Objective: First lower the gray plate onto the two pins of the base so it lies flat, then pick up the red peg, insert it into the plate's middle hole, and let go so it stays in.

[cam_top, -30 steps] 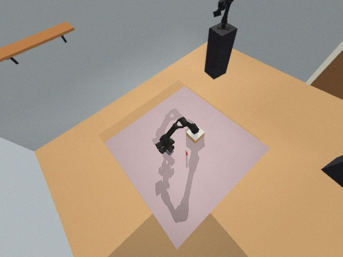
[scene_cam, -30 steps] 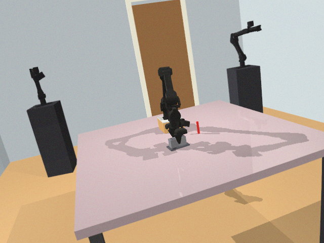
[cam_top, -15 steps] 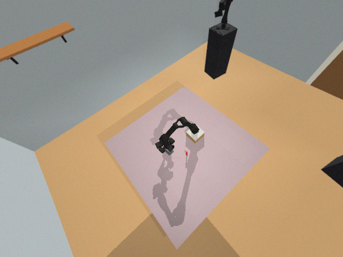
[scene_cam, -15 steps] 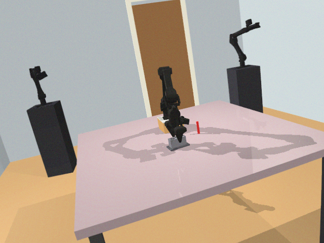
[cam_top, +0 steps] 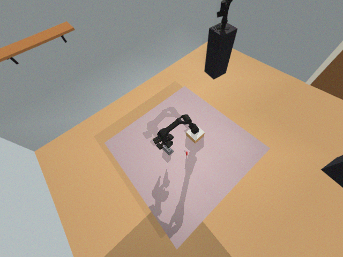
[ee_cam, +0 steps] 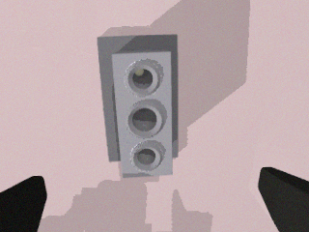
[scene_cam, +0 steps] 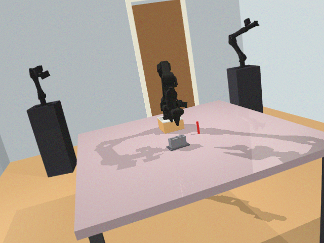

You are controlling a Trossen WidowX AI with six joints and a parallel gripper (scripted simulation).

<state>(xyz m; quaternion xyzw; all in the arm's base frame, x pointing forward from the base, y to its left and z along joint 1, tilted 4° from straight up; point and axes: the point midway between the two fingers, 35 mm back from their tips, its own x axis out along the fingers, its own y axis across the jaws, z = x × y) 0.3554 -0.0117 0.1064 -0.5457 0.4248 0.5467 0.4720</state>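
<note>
The red peg is 150 mm behind my gripper tip, 160 mm to the left of it and 100 mm below it. Also, from my gripper tip: dark base 130 mm below; then gray plate 90 mm below.
</note>
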